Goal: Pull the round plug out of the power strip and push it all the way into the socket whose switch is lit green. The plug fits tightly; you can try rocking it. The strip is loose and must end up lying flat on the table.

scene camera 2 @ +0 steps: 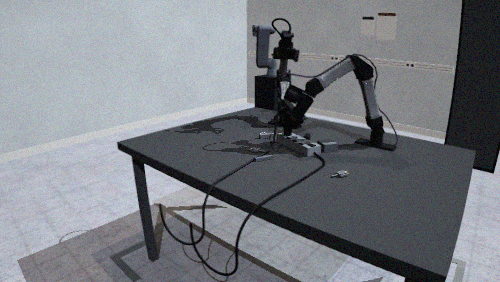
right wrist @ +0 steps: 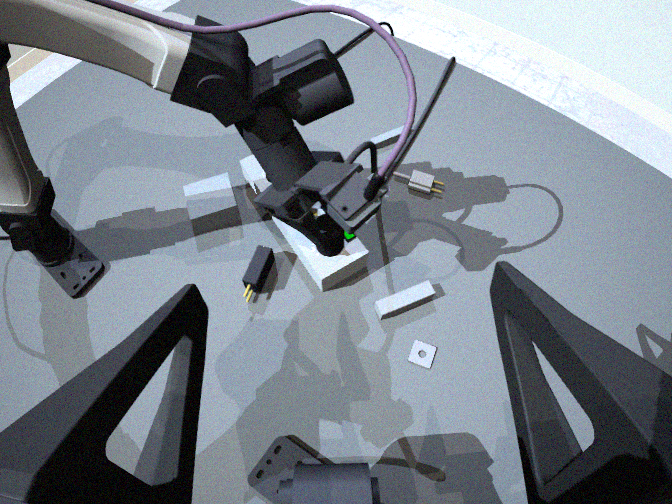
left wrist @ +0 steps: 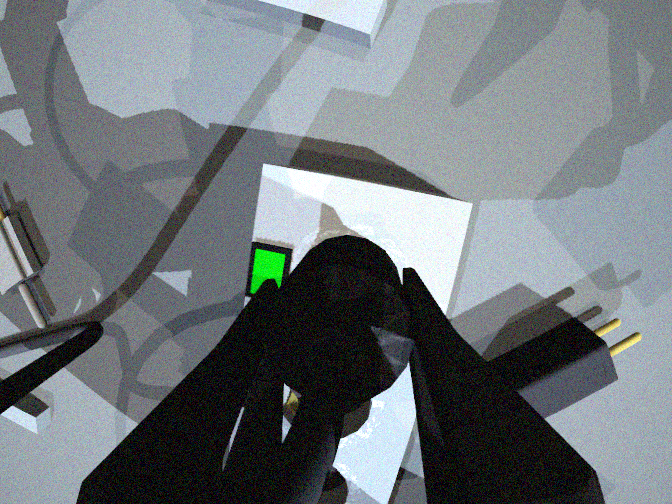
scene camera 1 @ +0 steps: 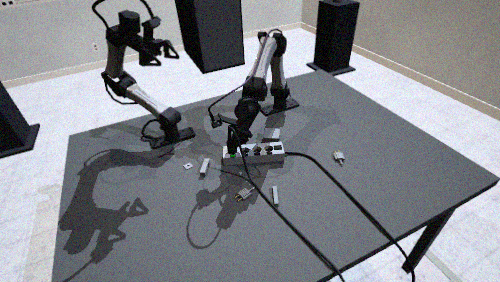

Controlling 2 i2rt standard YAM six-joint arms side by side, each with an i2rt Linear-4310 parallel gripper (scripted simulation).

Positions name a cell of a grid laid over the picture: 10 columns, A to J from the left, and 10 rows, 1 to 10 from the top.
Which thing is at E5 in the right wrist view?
The left gripper.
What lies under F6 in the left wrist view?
A black round plug.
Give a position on a pale box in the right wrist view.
D5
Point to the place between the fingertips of the right gripper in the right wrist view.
F6
